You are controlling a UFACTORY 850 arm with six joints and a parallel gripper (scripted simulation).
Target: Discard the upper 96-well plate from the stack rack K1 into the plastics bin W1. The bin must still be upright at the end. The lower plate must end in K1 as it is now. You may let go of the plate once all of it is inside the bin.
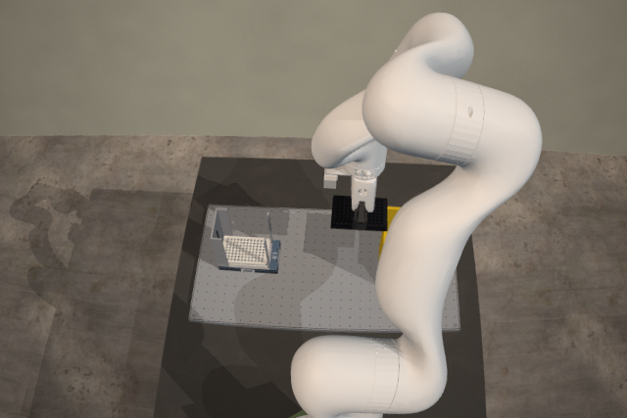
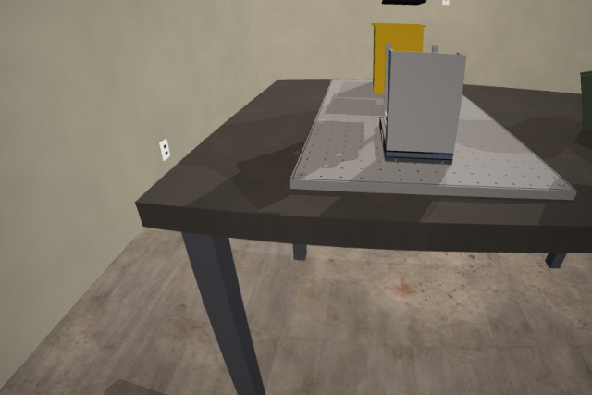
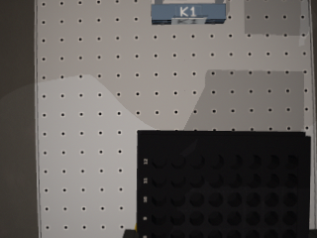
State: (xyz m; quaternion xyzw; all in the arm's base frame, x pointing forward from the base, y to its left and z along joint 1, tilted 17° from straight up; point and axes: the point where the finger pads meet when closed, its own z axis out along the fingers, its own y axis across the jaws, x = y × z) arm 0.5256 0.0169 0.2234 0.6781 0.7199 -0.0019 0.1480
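My gripper is now 160 mm above the yellow plastics bin W1 and 150 mm to the left of it. Also, from my hand: grey rack wall 350 mm to the left, 160 mm below, 10 mm behind; white 96-well plate 290 mm to the left, 220 mm below, 10 mm behind; black 96-well plate 10 mm below.
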